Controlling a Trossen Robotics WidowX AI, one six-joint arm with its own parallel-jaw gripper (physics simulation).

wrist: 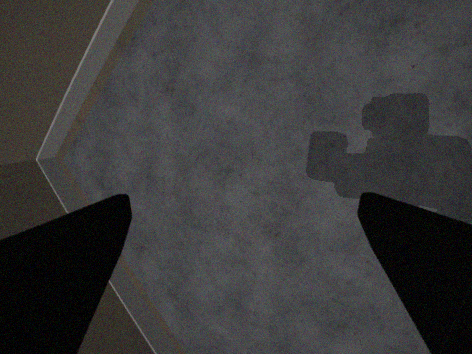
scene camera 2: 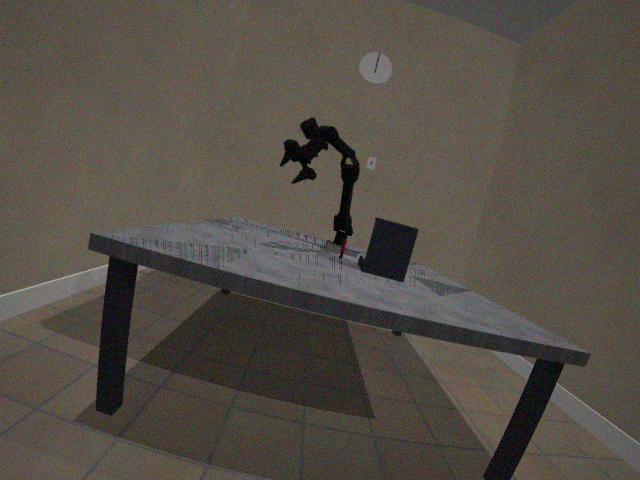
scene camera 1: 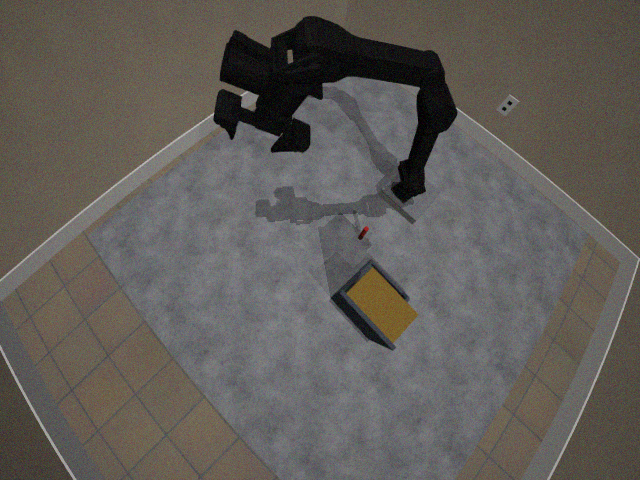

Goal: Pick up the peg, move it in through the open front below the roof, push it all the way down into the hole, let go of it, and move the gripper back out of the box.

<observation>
My gripper [scene camera 1: 252, 144] is open, holding nothing. I also see a dark box [scene camera 1: 342, 300].
My gripper also shows in the wrist view [wrist: 246, 204] and in scene camera 2 [scene camera 2: 286, 175]. The dark box is seen too in scene camera 2 [scene camera 2: 391, 245].
</observation>
